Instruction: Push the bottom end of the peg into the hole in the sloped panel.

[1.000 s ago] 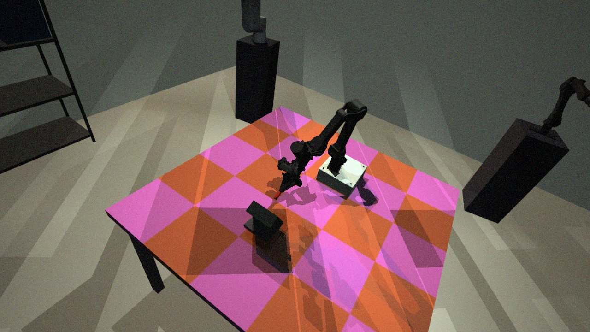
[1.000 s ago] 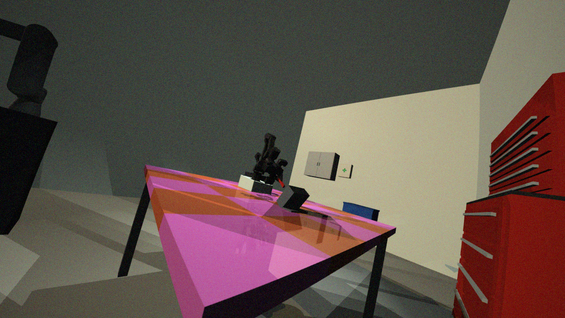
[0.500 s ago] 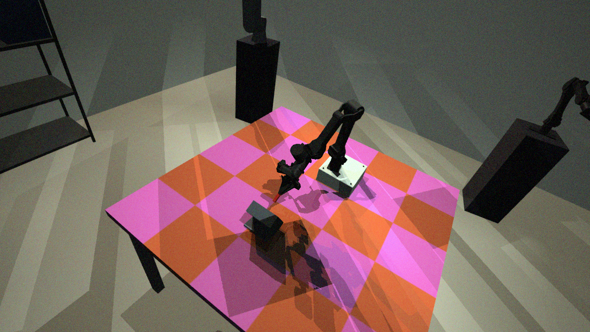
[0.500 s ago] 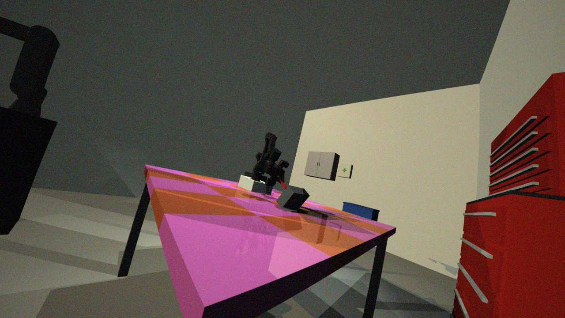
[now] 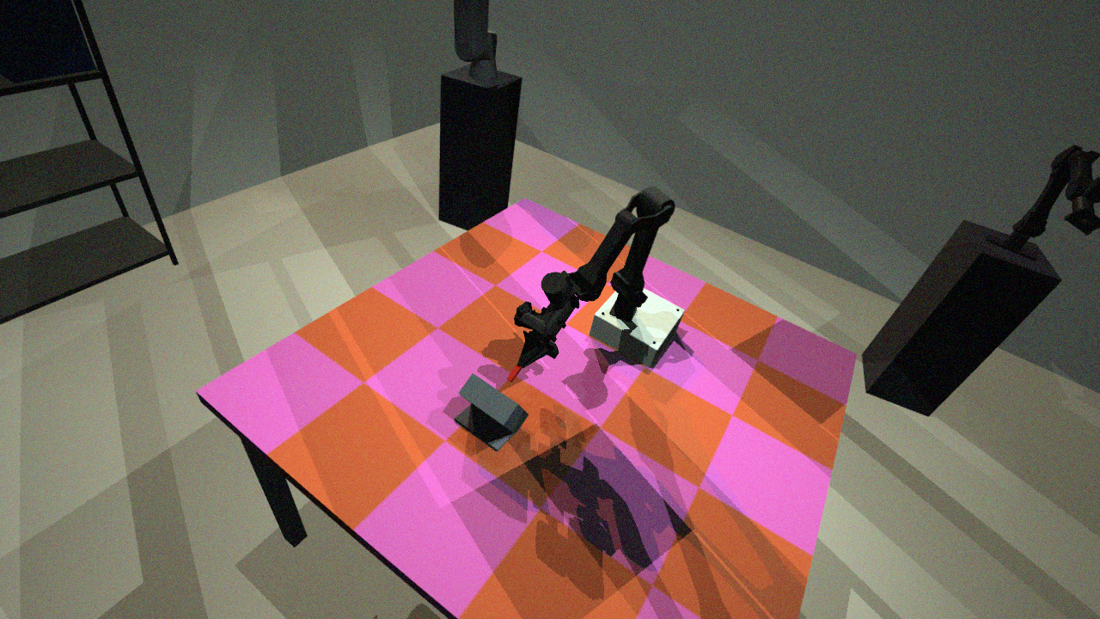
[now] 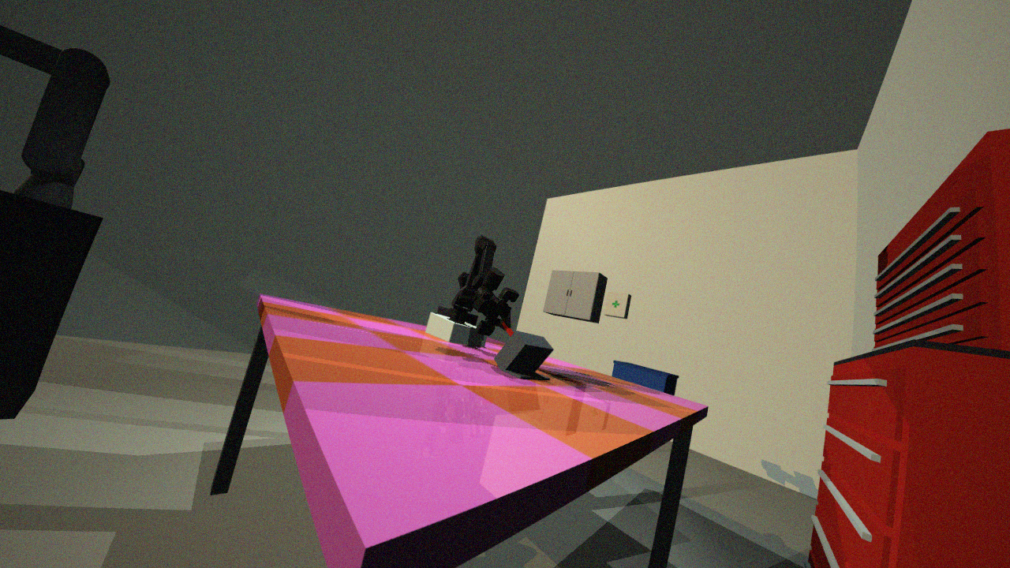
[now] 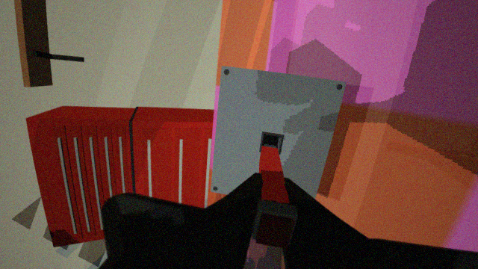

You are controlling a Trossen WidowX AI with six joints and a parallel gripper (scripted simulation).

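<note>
My gripper tip is now 80 mm short of the sloped panel, 60 mm above it and 20 mm to the left of it. From my gripper tip the other things lie so: red peg 10 mm behind, 10 mm above.
</note>
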